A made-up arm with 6 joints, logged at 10 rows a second.
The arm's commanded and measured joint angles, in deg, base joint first. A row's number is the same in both.
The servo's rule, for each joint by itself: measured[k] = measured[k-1] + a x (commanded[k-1-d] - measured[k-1]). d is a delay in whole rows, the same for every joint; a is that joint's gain. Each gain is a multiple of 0.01, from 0.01 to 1. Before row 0 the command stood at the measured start. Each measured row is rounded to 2 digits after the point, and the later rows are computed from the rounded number. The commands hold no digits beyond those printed.
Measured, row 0: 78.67 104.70 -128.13 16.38 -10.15 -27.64
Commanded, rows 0 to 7: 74.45 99.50 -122.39 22.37 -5.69 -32.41; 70.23 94.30 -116.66 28.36 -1.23 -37.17; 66.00 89.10 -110.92 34.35 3.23 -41.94; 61.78 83.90 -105.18 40.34 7.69 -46.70; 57.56 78.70 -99.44 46.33 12.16 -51.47; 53.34 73.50 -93.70 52.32 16.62 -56.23; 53.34 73.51 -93.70 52.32 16.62 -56.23; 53.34 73.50 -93.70 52.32 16.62 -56.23
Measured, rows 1 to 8: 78.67 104.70 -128.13 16.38 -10.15 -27.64; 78.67 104.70 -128.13 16.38 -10.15 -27.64; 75.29 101.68 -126.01 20.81 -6.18 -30.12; 71.24 97.40 -122.55 26.40 -1.77 -33.79; 67.05 92.59 -118.25 32.28 2.68 -38.03; 62.83 87.55 -113.41 38.24 7.14 -42.54; 58.61 82.42 -108.24 44.23 11.61 -47.18; 54.39 77.25 -102.86 50.22 16.07 -51.89
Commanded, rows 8 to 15: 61.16 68.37 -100.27 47.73 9.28 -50.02; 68.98 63.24 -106.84 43.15 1.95 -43.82; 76.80 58.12 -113.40 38.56 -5.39 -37.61; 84.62 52.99 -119.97 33.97 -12.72 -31.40; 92.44 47.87 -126.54 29.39 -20.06 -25.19; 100.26 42.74 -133.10 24.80 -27.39 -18.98; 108.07 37.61 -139.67 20.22 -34.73 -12.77; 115.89 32.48 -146.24 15.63 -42.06 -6.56
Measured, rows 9 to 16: 53.55 75.08 -99.47 51.77 16.56 -54.15; 53.38 74.16 -97.34 52.18 16.61 -55.23; 59.60 70.80 -98.42 48.89 10.09 -52.52; 67.10 66.42 -101.54 44.64 2.85 -48.00; 74.86 61.61 -105.93 40.14 -4.48 -42.60; 82.67 56.61 -111.12 35.57 -11.81 -36.78; 90.49 51.54 -116.83 31.00 -19.15 -30.75; 98.31 46.44 -122.85 26.41 -26.48 -24.63
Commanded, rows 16 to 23: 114.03 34.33 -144.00 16.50 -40.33 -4.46; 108.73 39.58 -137.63 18.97 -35.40 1.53; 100.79 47.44 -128.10 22.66 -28.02 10.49; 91.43 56.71 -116.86 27.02 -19.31 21.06; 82.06 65.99 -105.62 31.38 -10.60 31.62; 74.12 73.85 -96.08 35.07 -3.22 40.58; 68.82 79.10 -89.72 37.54 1.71 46.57; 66.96 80.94 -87.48 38.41 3.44 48.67
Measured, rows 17 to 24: 106.12 41.32 -129.07 21.83 -33.82 -18.46; 113.94 36.19 -135.42 17.24 -41.15 -12.27; 114.01 35.11 -138.59 16.69 -40.42 -8.21; 109.79 37.70 -138.23 18.38 -35.95 -3.15; 102.59 43.35 -134.48 21.55 -28.89 3.94; 93.66 51.10 -127.96 25.60 -20.36 12.84; 84.38 59.74 -119.69 29.88 -11.67 22.61; 76.17 67.92 -110.95 33.72 -4.15 31.95
